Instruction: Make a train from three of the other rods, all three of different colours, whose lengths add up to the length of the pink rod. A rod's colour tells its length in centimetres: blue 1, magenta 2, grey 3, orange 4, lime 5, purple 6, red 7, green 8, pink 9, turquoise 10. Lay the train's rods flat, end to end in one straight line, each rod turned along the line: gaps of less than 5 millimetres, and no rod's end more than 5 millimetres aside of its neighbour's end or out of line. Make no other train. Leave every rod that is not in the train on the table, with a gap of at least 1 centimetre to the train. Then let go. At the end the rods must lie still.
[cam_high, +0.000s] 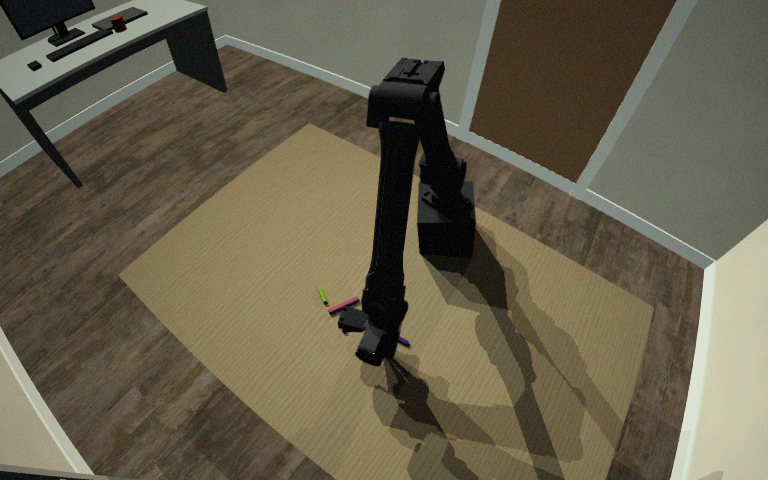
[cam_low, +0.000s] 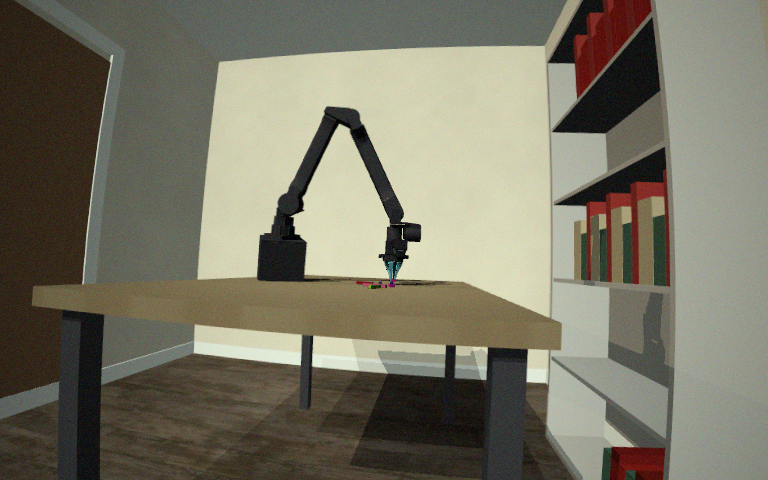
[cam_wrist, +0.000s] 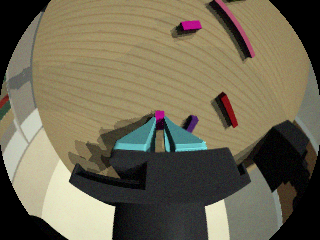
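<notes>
The blue rod lies 1 cm behind my hand, 1 cm to the left of it and 2 cm below it. Also, from my hand: red rod: 8 cm behind, 6 cm to the right, 2 cm below; then pink rod: 1 cm behind, 16 cm to the right, 2 cm below; then purple rod: 5 cm behind, 2 cm below.
</notes>
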